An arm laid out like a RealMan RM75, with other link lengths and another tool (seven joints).
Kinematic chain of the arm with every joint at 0, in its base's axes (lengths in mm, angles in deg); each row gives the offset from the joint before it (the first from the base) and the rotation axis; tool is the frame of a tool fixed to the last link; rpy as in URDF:
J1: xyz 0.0 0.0 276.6 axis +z
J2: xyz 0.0 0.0 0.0 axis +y
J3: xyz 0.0 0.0 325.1 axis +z
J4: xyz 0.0 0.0 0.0 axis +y
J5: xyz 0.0 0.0 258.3 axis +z
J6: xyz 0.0 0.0 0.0 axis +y
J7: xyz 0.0 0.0 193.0 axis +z
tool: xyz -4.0 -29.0 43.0 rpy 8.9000 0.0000 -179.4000
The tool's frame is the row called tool.
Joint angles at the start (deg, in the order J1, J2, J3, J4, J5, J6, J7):
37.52, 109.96, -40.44, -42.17, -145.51, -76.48, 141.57
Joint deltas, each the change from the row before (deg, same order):
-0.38, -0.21, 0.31, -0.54, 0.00, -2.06, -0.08
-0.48, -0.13, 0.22, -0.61, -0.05, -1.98, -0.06
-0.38, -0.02, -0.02, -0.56, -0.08, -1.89, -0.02
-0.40, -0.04, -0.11, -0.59, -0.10, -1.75, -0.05
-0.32, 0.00, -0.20, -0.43, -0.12, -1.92, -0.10
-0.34, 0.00, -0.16, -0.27, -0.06, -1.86, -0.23
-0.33, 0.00, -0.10, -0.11, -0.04, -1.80, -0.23
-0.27, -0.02, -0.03, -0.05, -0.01, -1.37, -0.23
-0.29, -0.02, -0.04, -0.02, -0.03, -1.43, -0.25
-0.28, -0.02, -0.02, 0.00, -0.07, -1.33, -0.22
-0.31, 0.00, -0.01, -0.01, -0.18, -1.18, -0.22
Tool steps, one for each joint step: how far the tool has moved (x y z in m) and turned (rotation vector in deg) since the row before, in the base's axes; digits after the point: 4 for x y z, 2 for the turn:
0.0000, -0.0068, 0.0015, -1.15, 0.66, -0.23
0.0006, -0.0075, 0.0010, -1.16, 0.57, -0.28
-0.0005, -0.0072, -0.0007, -1.36, 0.49, -0.17
-0.0001, -0.0069, -0.0001, -1.29, 0.32, -0.12
-0.0009, -0.0077, -0.0017, -1.66, 0.43, -0.09
-0.0006, -0.0081, -0.0021, -1.67, 0.53, -0.08
-0.0005, -0.0084, -0.0025, -1.66, 0.64, -0.18
-0.0002, -0.0065, -0.0016, -1.24, 0.53, -0.14
-0.0001, -0.0071, -0.0017, -1.32, 0.56, -0.16
0.0001, -0.0068, -0.0015, -1.24, 0.51, -0.20
0.0008, -0.0068, -0.0012, -1.15, 0.38, -0.25

